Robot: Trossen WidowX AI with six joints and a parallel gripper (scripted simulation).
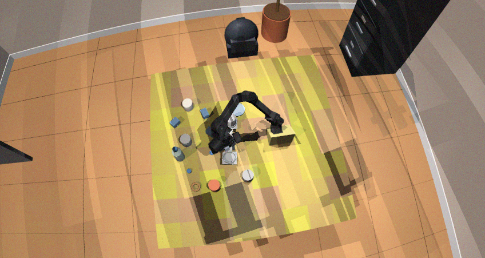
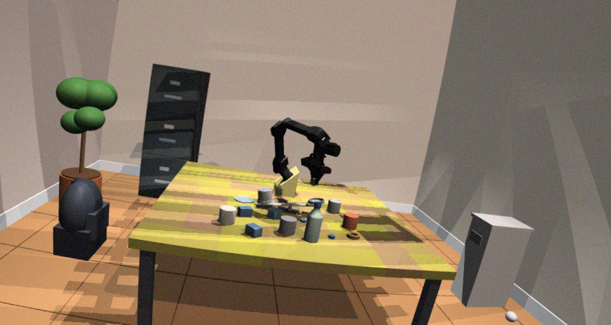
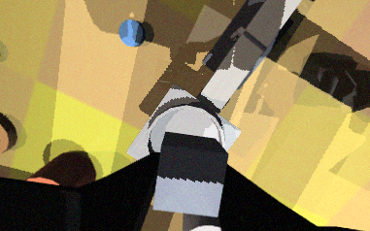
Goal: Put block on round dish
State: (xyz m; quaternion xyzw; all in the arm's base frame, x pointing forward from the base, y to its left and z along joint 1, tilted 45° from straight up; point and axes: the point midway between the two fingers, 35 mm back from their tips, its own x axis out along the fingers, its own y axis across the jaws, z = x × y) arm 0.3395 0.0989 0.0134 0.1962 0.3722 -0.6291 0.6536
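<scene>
The pale blue round dish lies 320 mm to the right of my gripper tip, 170 mm below it and 130 mm behind it. The rest, counted from my gripper tip: brown ring 240 mm ahead, 160 mm to the left, 160 mm below; grey block 10 mm above.
</scene>
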